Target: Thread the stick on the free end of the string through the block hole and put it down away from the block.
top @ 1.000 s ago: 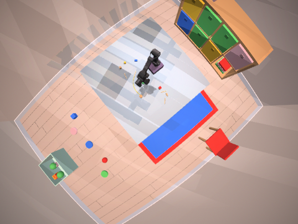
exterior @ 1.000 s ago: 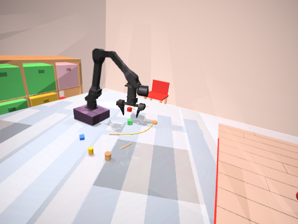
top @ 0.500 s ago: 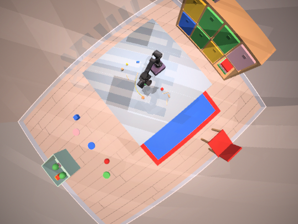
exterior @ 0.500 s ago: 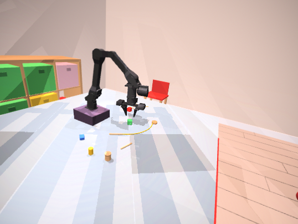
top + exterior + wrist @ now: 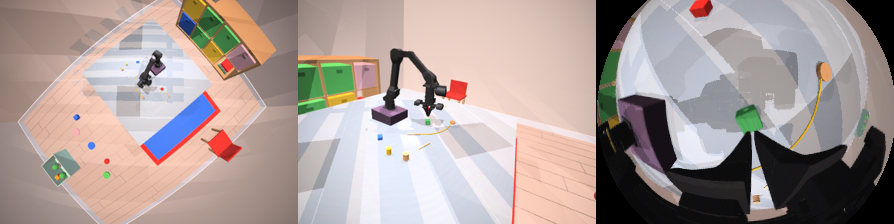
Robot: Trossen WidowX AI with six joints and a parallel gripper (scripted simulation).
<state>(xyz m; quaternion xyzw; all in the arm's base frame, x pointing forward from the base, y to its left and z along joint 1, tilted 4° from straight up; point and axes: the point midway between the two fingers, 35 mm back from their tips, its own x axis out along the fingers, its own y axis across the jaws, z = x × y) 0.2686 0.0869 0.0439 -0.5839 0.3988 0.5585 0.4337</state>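
The green block lies 40 mm below my gripper tip. From my gripper tip the other things lie so: round wooden button 130 mm to the left, 130 mm ahead, 50 mm below; blue cube 310 mm to the right, 100 mm behind, 50 mm below; red cube 180 mm to the left, 140 mm behind, 40 mm below.
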